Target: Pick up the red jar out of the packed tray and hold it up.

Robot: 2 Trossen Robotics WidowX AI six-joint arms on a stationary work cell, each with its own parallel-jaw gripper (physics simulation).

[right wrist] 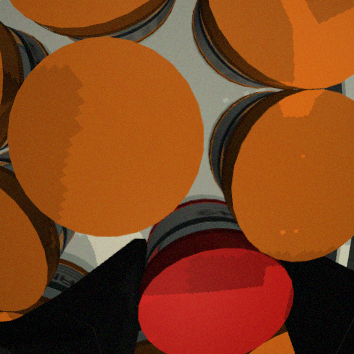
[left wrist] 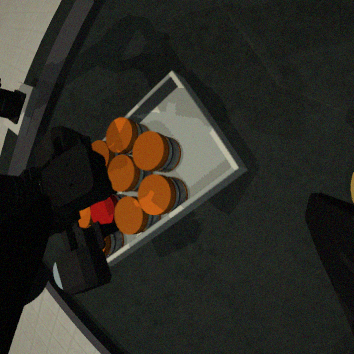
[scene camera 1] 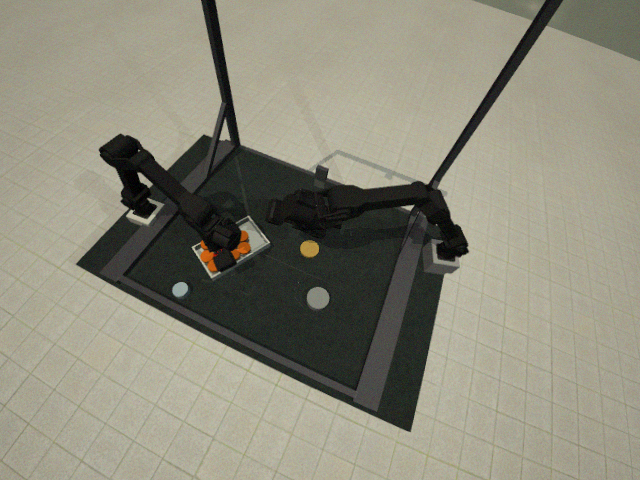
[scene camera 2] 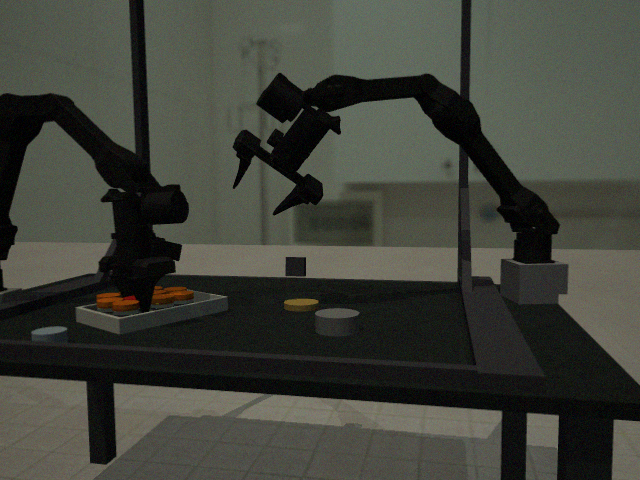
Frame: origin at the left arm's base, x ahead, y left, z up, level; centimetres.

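Seen in the pictures: left gripper, fingertip midpoint: (left wrist: pixel 181 207) (scene camera 1: pixel 283 221) (scene camera 2: pixel 253 201); right gripper, fingertip midpoint: (right wrist: pixel 208 249) (left wrist: pixel 119 208) (scene camera 1: pixel 223 256) (scene camera 2: pixel 139 312); left arm's base, origin of the base link: (scene camera 1: pixel 445 252) (scene camera 2: pixel 533 261); right arm's base, origin of the base link: (left wrist: pixel 16 106) (scene camera 1: pixel 145 210).
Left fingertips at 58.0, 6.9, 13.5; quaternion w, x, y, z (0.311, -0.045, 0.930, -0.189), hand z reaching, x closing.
Observation:
Pixels of each thing's top centre, then the offset from my left fingertips to it, as dx, dy, dz.
- red jar, middle of its top: (right wrist: pixel 218 315) (left wrist: pixel 101 210) (scene camera 2: pixel 136 297) +21.0, +6.3, -16.9
- packed tray, middle of its top: (right wrist: pixel 120 129) (left wrist: pixel 130 175) (scene camera 2: pixel 154 301) (scene camera 1: pixel 231 244) +18.9, +1.3, -18.8
- yellow disc, middle of its top: (scene camera 2: pixel 301 301) (scene camera 1: pixel 309 248) -8.9, -3.3, -20.3
- grey cylinder, middle of its top: (scene camera 2: pixel 337 313) (scene camera 1: pixel 318 297) -14.5, +15.4, -18.5
- pale blue disc, middle of its top: (left wrist: pixel 60 274) (scene camera 2: pixel 49 330) (scene camera 1: pixel 180 289) +30.6, +20.1, -19.1
The red jar (scene camera 1: pixel 218 253) (scene camera 2: pixel 129 297) (left wrist: pixel 103 210) (right wrist: pixel 215 310) stands among orange-lidded jars in the packed tray (scene camera 1: pixel 260 236) (scene camera 2: pixel 173 317) (left wrist: pixel 200 135) (right wrist: pixel 180 45). My right gripper (scene camera 2: pixel 135 302) (right wrist: pixel 208 249) is down in the tray, shut on the red jar; in the right wrist view its dark fingers meet the lid from both sides. The jar's base is partly hidden by neighbouring jars. The gripper covers part of the jar in the scene views. My left gripper (scene camera 2: pixel 254 200) is open and empty, high above the table to the side of the tray.
Several orange-lidded jars (scene camera 1: pixel 212 265) (left wrist: pixel 150 150) (right wrist: pixel 105 135) crowd the red one. A yellow disc (scene camera 1: pixel 309 248) (scene camera 2: pixel 301 303), a grey cylinder (scene camera 1: pixel 317 298) (scene camera 2: pixel 337 322) and a pale blue disc (scene camera 1: pixel 180 289) (scene camera 2: pixel 49 333) stand on the table outside the tray. Dark frame posts rise at the table's far side.

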